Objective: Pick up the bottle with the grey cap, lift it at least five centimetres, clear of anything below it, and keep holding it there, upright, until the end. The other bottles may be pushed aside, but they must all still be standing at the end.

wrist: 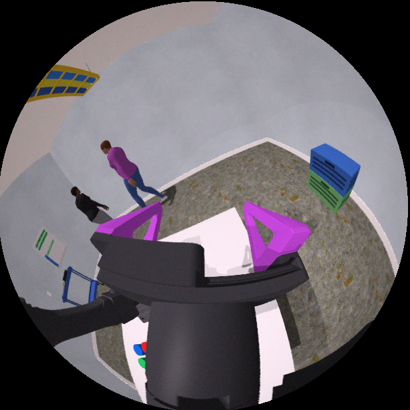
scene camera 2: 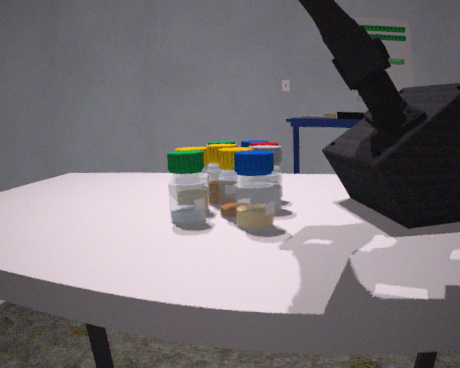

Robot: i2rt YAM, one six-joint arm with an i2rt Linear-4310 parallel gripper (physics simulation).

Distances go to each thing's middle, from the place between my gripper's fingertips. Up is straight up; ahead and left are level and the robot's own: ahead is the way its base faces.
Labels:
My gripper is now 250 mm short of the blue-capped bottle (scene camera 2: pixel 254 189), 200 mm to the left of it and 280 mm above it.

